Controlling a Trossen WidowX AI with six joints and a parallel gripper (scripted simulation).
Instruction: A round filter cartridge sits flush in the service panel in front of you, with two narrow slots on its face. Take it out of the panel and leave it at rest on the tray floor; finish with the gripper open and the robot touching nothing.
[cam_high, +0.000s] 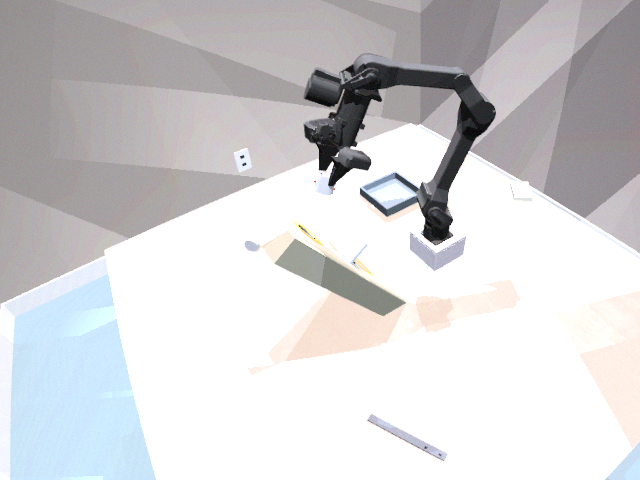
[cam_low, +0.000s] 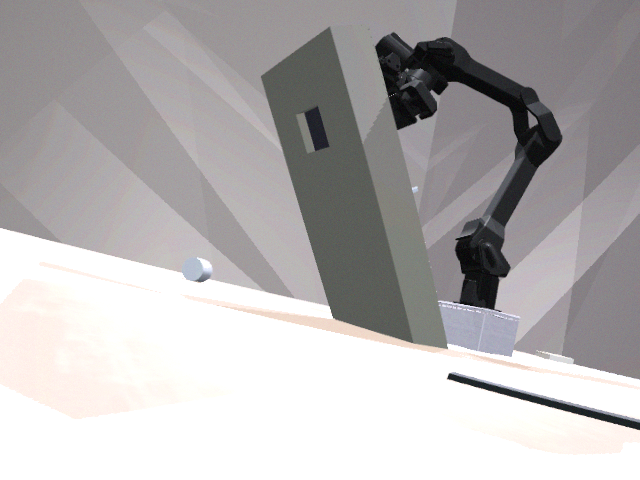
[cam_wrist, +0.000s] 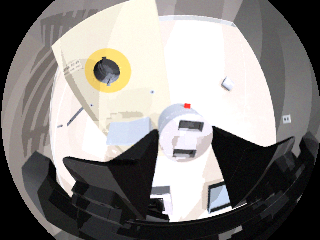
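My gripper tip is now 320 mm past the blue tray, 290 mm above it and 180 mm to the left of it. Also, from my gripper tip: round filter cartridge (right at my gripper tip); service panel (110 mm below, 90 mm to the left, 70 mm ahead); grey hatch flap (130 mm below, 90 mm to the left, 20 mm ahead).
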